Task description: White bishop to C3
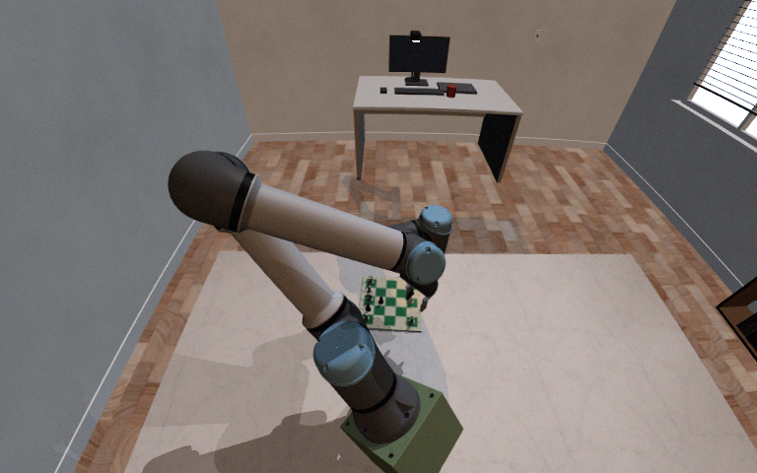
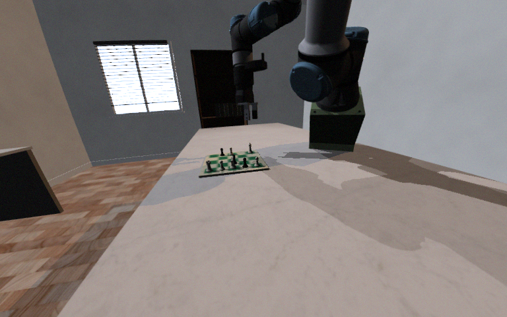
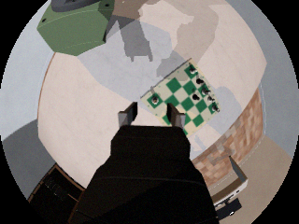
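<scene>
The pale piece is 10 mm ahead of my hand and 140 mm below it. Also, from my hand: green-and-white chessboard (100 mm ahead, 60 mm to the left, 160 mm below).
</scene>
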